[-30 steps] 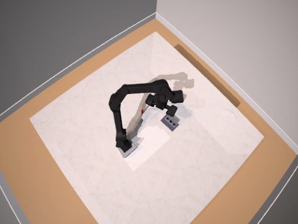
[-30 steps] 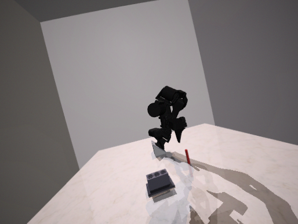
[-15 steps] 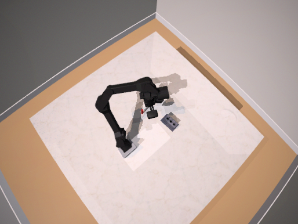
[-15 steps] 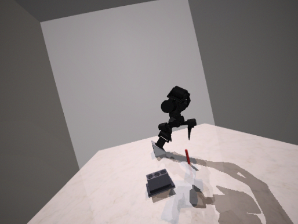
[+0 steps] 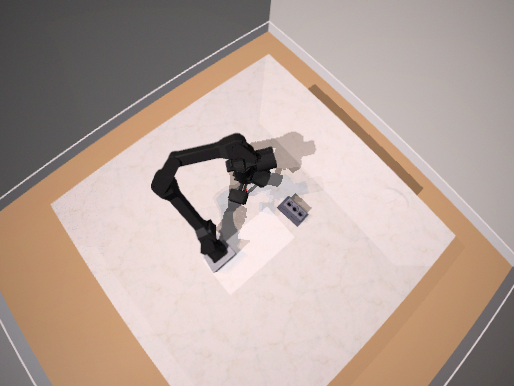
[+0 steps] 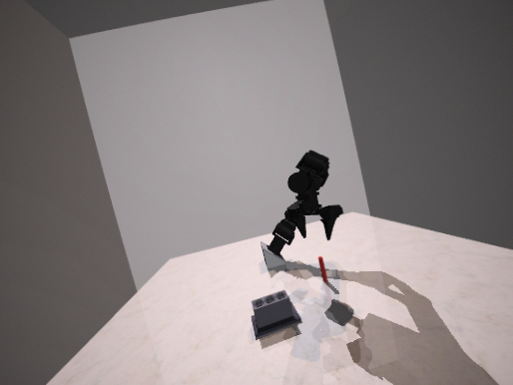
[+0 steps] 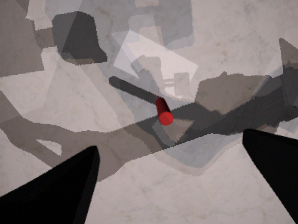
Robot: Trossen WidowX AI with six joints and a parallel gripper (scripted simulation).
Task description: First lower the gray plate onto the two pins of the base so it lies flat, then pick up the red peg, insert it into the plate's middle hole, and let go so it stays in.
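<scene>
My gripper tip is now 10 cm above the red peg. Also, from my gripper tip: dark base: 11 cm ahead, 18 cm to the right, 14 cm below; gray plate: 11 cm ahead, 18 cm to the right, 10 cm below.
</scene>
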